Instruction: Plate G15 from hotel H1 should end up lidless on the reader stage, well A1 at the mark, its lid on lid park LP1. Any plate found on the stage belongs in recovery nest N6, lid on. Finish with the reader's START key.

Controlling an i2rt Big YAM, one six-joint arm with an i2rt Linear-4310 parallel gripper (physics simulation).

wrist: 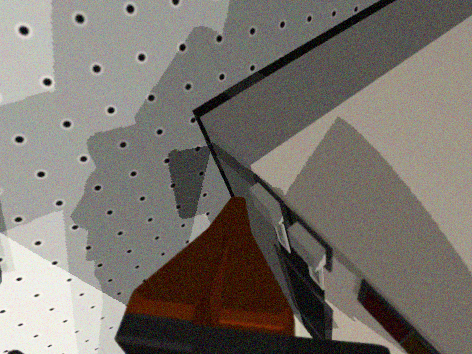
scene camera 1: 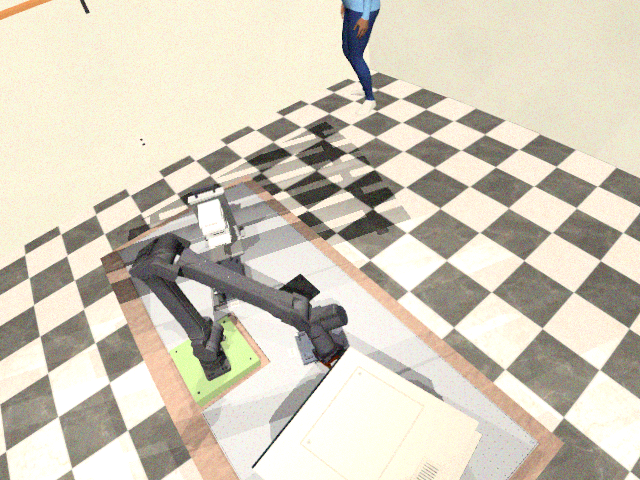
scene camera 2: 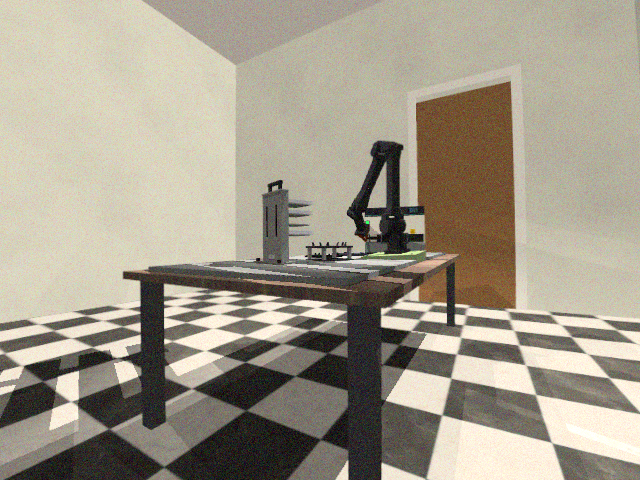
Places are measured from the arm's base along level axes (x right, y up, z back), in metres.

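Pixels of known places: gripper, fingertip midpoint: [wrist: 238, 205] [scene camera 2: 365, 241]; arm's base, origin of the base link: [scene camera 1: 214, 362] [scene camera 2: 397, 252].
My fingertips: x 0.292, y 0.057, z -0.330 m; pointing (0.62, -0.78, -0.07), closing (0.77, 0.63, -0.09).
Ahead of a thing's pixels: the offset from my fingertips to its middle. "*": to the spot under its first point.
My gripper [scene camera 1: 331, 361] [scene camera 2: 364, 238] [wrist: 238, 205] is shut and empty, its orange fingertips together. In the wrist view they are close to the front of the reader @(dx +0.258, dy +0.066, dz +0.079 m) [scene camera 1: 382, 413] [wrist: 400, 120], beside two grey keys, a nearer-the-corner key @(dx +0.018, dy +0.004, dz +0.003 m) [wrist: 266, 200] and a second key @(dx +0.018, dy +0.036, dz +0.003 m) [wrist: 307, 241]. Their labels are unreadable, and contact cannot be told. Hotel H1 seems to be the grey tower @(dx -0.814, dy +0.068, dz +0.105 m) [scene camera 2: 275, 227] with several shelves; white stacked pieces @(dx -0.774, dy +0.150, dz +0.114 m) [scene camera 1: 211, 219] show at the table's far end in the first scene view. Plate G15, its lid, the reader stage and the mark cannot be made out.
A low rack with upright pegs @(dx -0.599, dy -0.043, dz +0.157 m) [scene camera 2: 338, 247] stands between tower and arm. A grey-blue fixture @(dx -0.173, dy -0.072, dz -0.017 m) [scene camera 1: 305, 347] lies beside the gripper, and a black square @(* dx -0.417, dy -0.071, dz -0.072 m) [scene camera 1: 302, 285] lies farther back. The arm's base stands on a green block [scene camera 1: 242, 356]. A person [scene camera 1: 356, 46] stands beyond the table.
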